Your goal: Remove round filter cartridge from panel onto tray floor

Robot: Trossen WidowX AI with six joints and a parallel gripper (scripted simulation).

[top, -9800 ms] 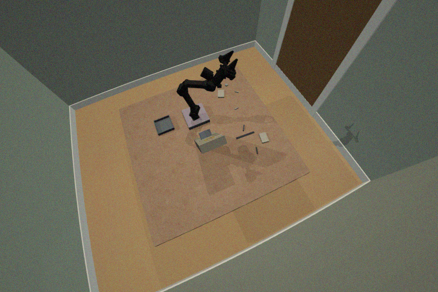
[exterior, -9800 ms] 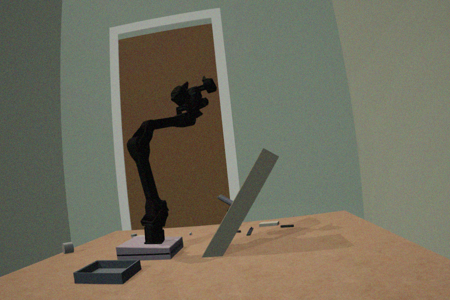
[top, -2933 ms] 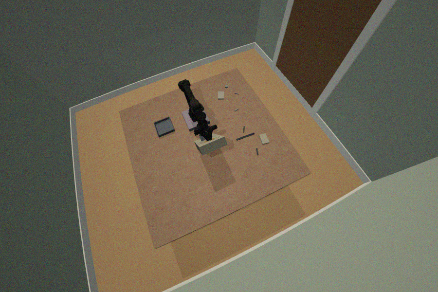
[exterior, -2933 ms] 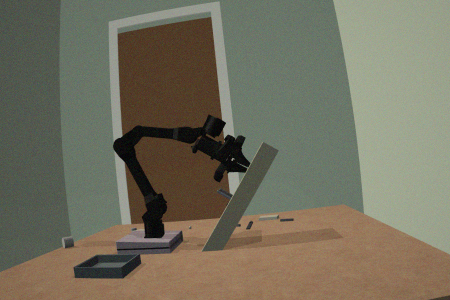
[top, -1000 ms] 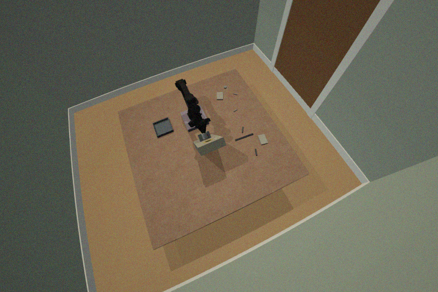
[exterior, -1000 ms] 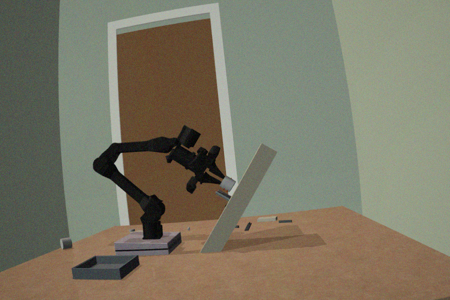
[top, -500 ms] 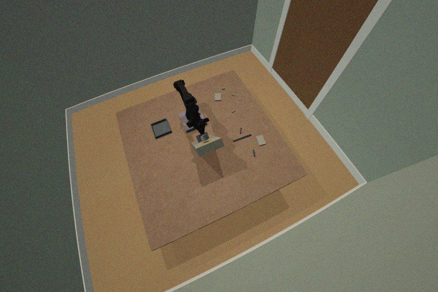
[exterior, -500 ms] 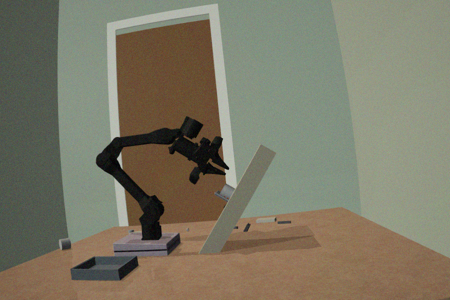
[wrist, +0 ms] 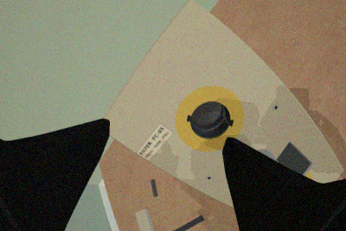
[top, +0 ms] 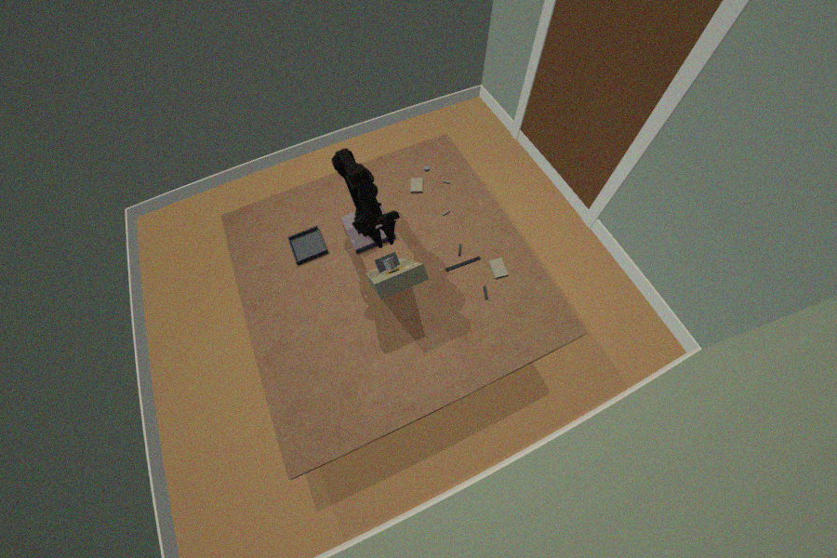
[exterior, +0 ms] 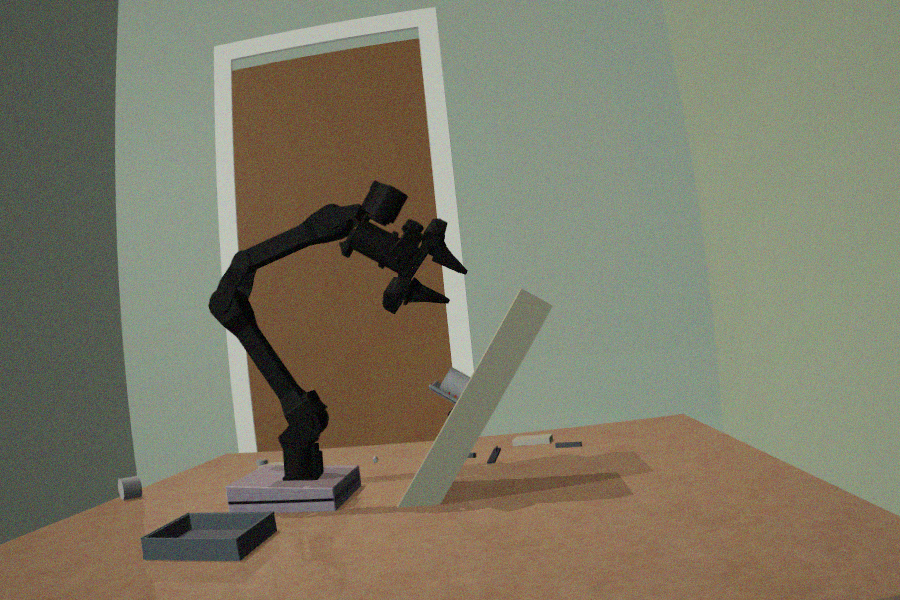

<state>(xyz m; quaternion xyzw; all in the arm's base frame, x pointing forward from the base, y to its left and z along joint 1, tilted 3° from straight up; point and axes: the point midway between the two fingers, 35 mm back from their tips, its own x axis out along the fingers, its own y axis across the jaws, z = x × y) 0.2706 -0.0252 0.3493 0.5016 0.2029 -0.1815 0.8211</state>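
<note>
My gripper tip is now 17 cm above the white round cartridge, 2 cm past it and 1 cm to the right of it. From my gripper tip the other things lie so: service panel (18 cm below, 2 cm ahead); dark tray (41 cm behind, 35 cm below, 24 cm to the right).
</note>
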